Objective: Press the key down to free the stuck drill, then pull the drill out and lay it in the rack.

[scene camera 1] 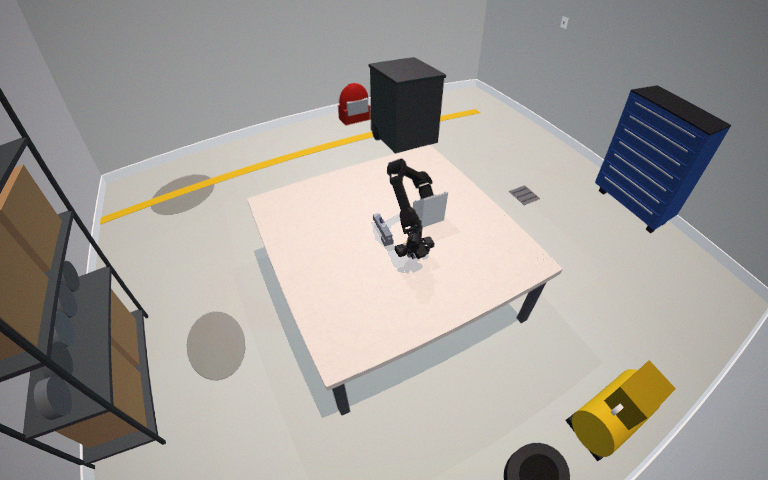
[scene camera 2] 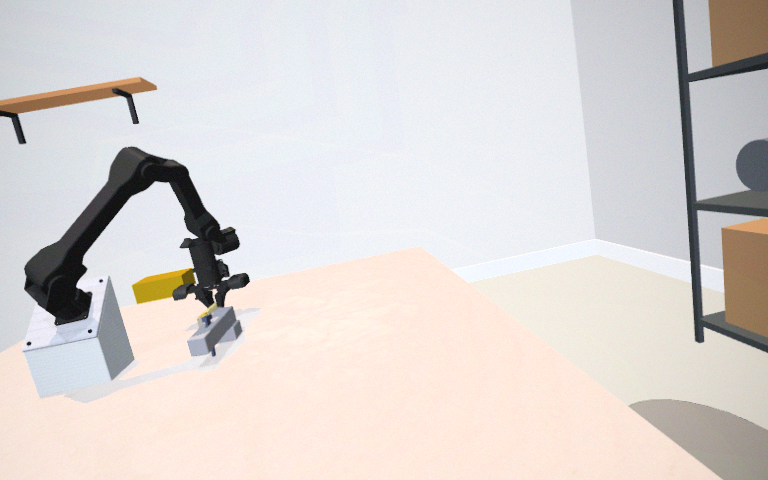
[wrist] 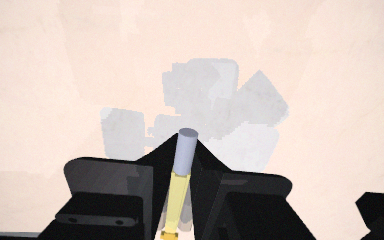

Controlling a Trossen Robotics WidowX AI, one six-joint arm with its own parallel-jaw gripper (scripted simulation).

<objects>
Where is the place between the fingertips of my gripper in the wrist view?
184, 138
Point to a grey block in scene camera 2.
224, 327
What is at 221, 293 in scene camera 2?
My gripper.
</objects>
